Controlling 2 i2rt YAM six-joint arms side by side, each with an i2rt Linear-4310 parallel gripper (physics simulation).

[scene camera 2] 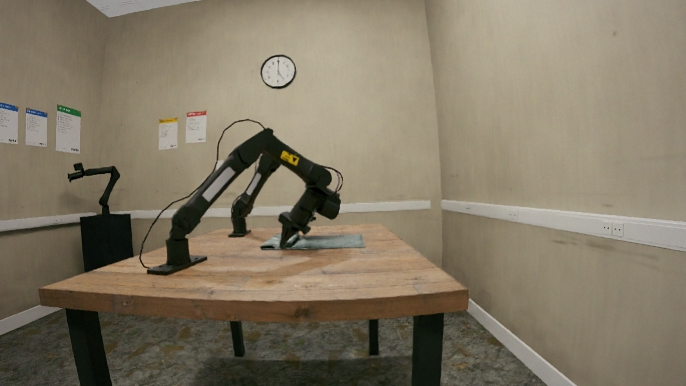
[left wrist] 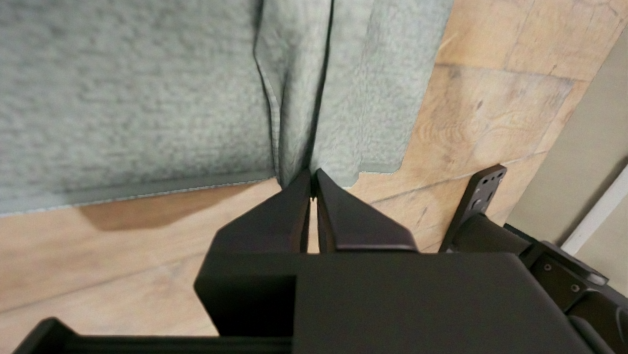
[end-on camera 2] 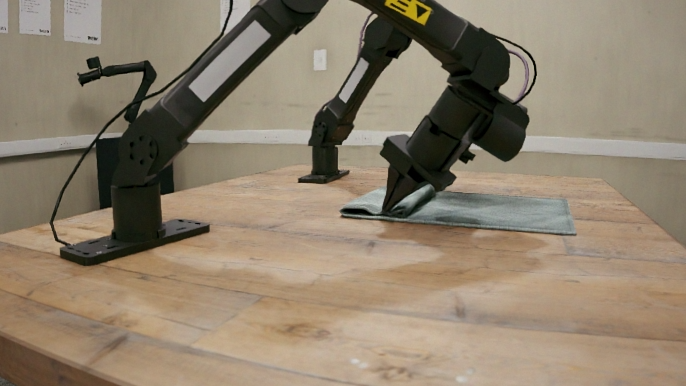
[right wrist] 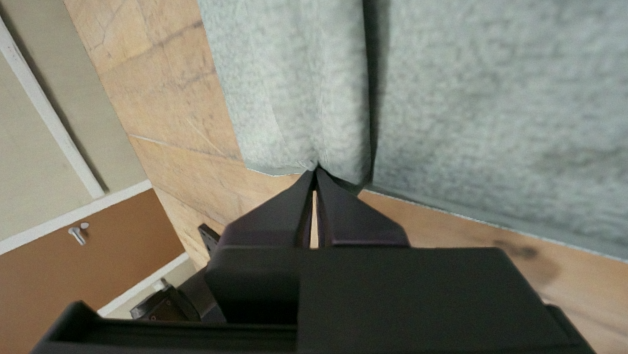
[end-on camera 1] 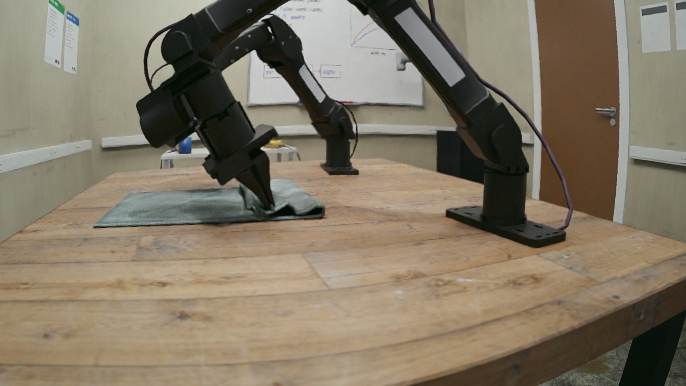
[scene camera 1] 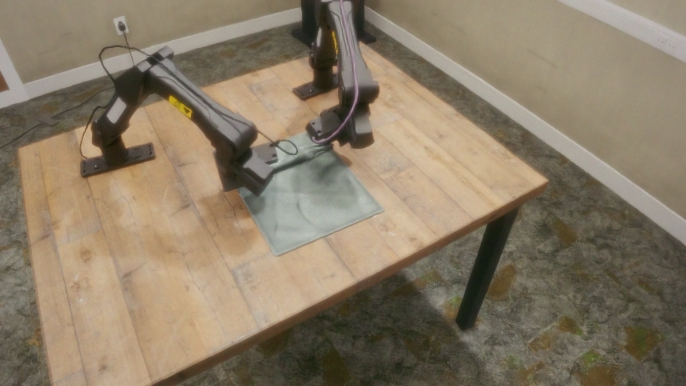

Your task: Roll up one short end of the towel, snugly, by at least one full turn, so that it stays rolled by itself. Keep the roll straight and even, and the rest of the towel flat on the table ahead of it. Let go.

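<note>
The grey-green towel [scene camera 1: 320,210] [scene camera 2: 340,242] [end-on camera 1: 170,207] [end-on camera 2: 515,212] [left wrist: 125,100] [right wrist: 500,100] lies flat over its near part in scene camera 1. Its far short end is folded over into low layers with a raised ridge; the left wrist view shows this ridge creased and uneven. My left gripper [end-on camera 1: 271,207] [left wrist: 313,178] is shut on the towel at one side of the folded end, low at the table. My right gripper [scene camera 2: 283,246] [end-on camera 2: 385,212] [right wrist: 314,177] is shut on the towel at the opposite side, also low. The inside of the fold is hidden.
The wooden table [scene camera 1: 165,280] carries both arm bases. The right arm's base plate [scene camera 1: 90,166] [end-on camera 2: 187,231] and the left arm's base plate [scene camera 1: 304,91] [end-on camera 1: 537,235] stand beyond the folded end. Both forearms reach over the towel's folded end.
</note>
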